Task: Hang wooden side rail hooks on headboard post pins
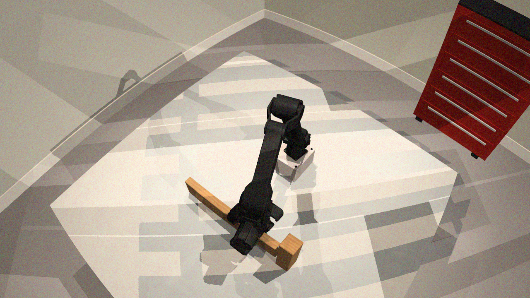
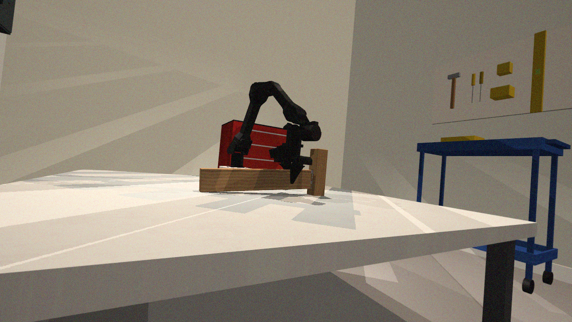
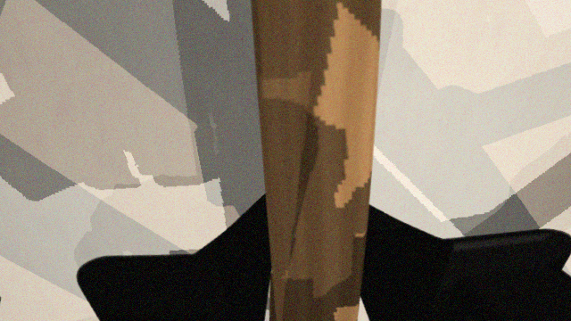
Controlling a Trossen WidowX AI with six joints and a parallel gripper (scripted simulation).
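Right now my gripper tip is 2 cm past the headboard post, 12 cm to the right of it and 4 cm below it.
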